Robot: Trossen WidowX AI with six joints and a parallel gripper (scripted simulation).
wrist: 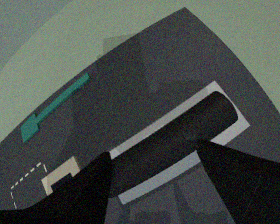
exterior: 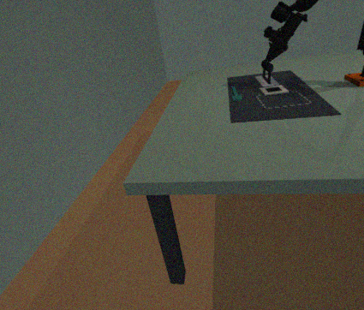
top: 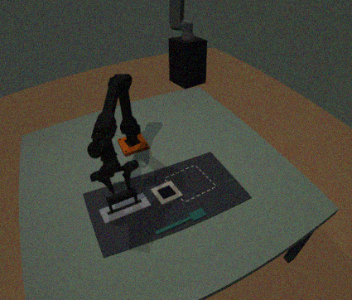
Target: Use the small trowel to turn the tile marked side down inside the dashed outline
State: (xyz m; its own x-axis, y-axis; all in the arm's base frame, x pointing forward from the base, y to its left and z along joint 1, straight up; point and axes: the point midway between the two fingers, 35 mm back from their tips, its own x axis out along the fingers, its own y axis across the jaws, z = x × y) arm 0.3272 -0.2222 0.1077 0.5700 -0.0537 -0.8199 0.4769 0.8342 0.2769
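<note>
My gripper tip is now 5 cm short of the dark mat, 16 cm to the right of it and 11 cm above it. From my gripper tip the other things lie so: white tile: 3 cm ahead, 18 cm to the left, 9 cm below; teal trowel: 19 cm ahead, 16 cm to the left, 9 cm below.
</note>
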